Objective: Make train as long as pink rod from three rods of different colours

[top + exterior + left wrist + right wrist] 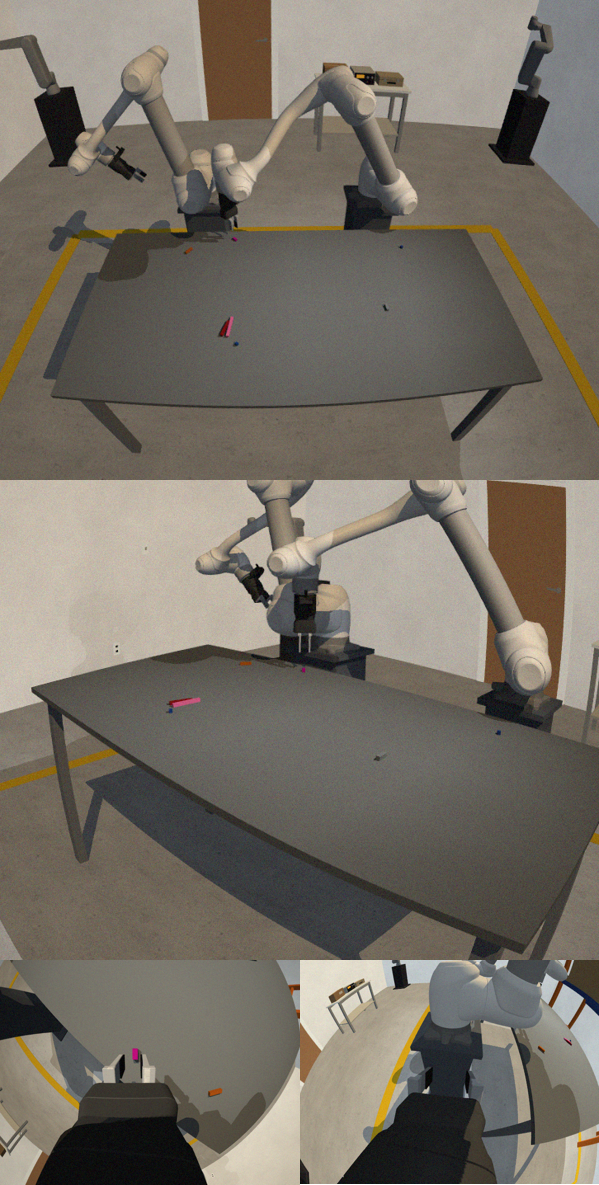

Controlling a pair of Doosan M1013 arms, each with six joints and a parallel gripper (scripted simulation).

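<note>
My left hand is 8 cm above the magenta rod. Also, from my left hand: orange rod 9 cm ahead, 21 cm to the right, 8 cm below; then red rod 51 cm ahead, 2 cm to the left, 8 cm below; then pink rod 50 cm ahead, 4 cm to the left, 8 cm below.
</note>
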